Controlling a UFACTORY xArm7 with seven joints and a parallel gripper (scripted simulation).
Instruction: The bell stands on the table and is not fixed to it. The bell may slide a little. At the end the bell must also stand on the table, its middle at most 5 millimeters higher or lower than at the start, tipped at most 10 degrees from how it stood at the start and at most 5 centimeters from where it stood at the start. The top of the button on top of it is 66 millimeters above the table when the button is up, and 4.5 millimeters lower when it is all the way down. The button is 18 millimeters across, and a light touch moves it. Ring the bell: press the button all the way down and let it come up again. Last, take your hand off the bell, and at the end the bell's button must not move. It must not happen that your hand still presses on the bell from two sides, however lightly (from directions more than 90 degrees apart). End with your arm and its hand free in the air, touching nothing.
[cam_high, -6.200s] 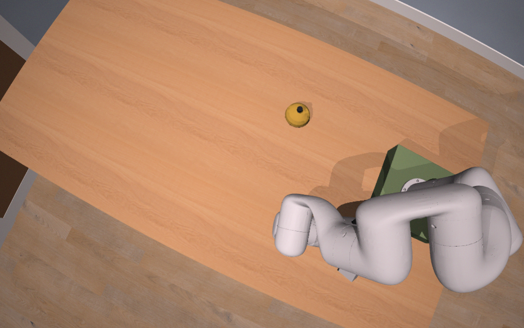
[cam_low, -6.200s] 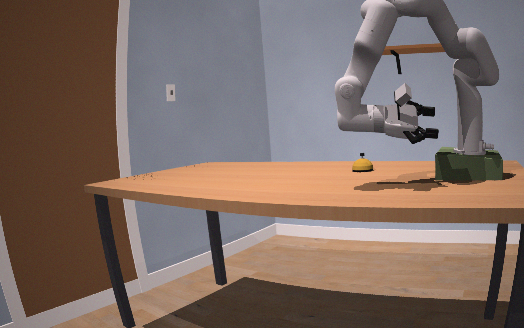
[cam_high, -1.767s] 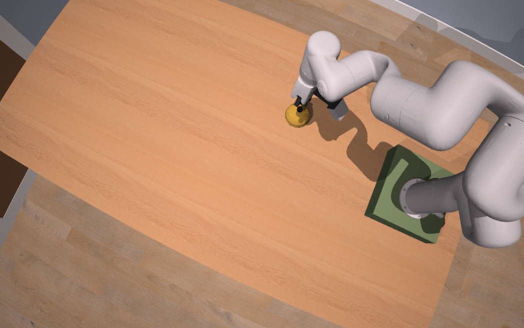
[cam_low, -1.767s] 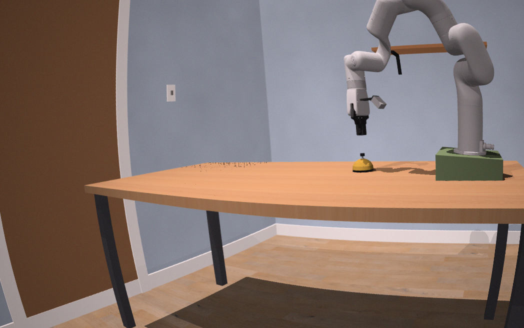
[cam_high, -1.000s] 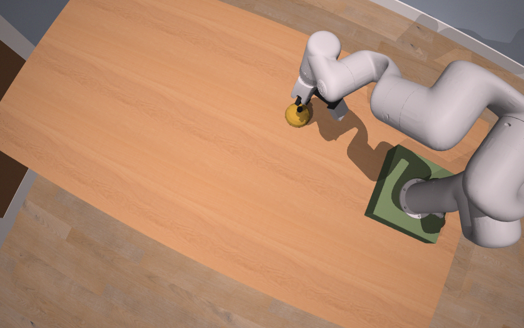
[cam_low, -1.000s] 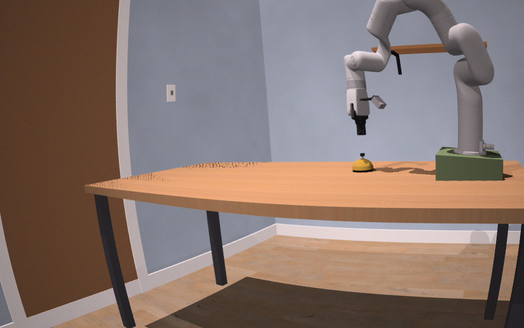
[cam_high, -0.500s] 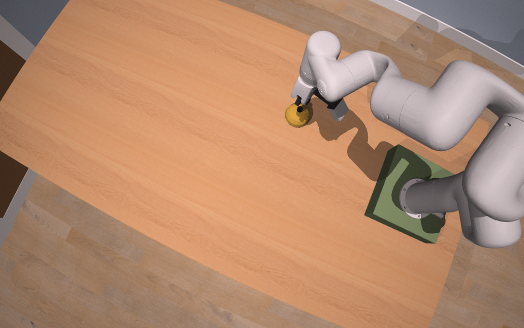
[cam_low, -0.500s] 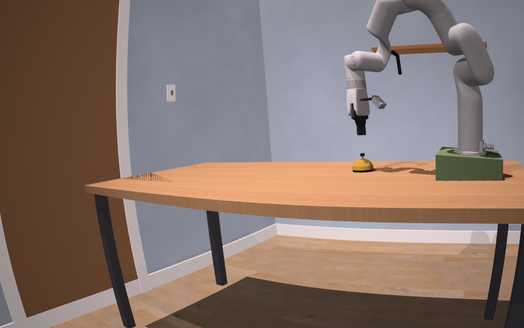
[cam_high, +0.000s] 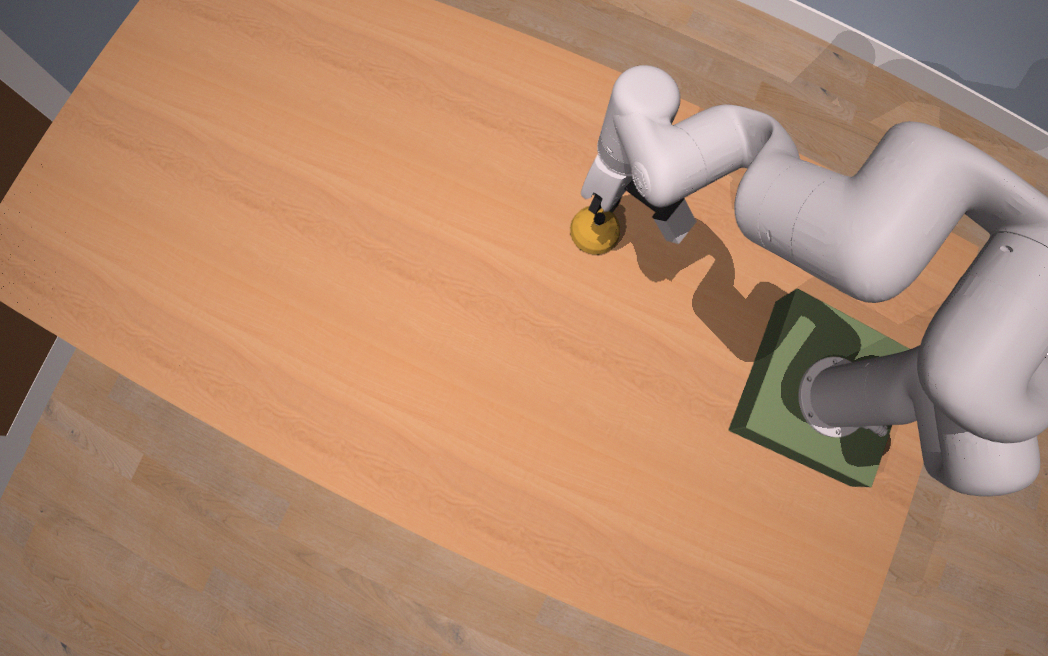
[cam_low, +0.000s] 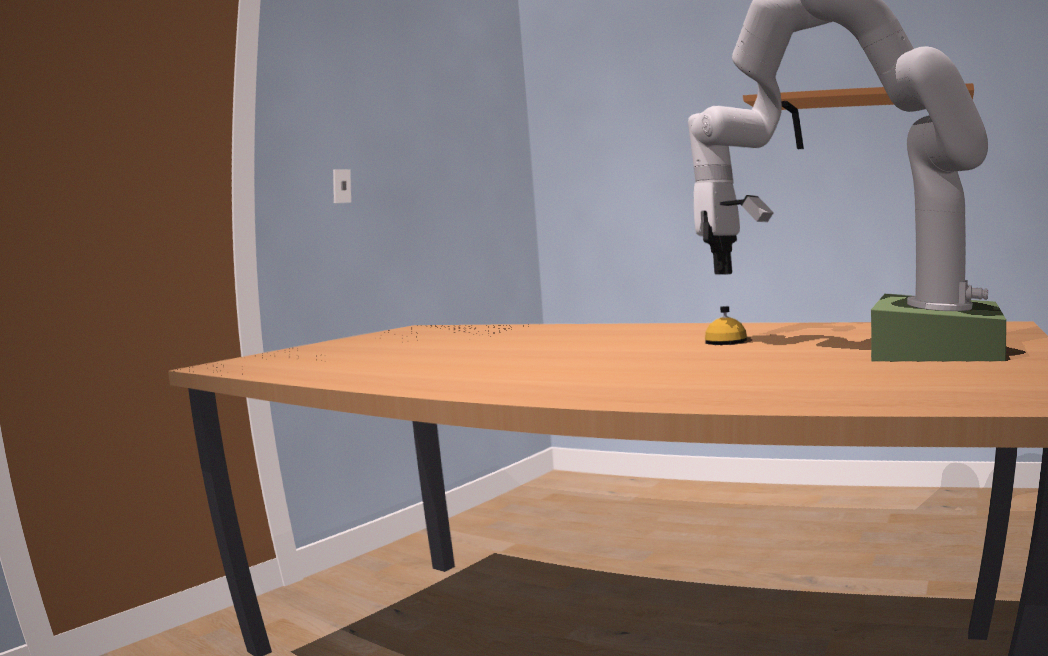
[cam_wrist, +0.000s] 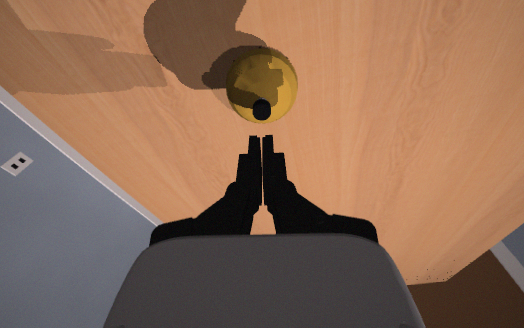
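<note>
My gripper is now 90 mm above the button. From my hand the other things lie so: yellow dome bell: 110 mm below.
</note>
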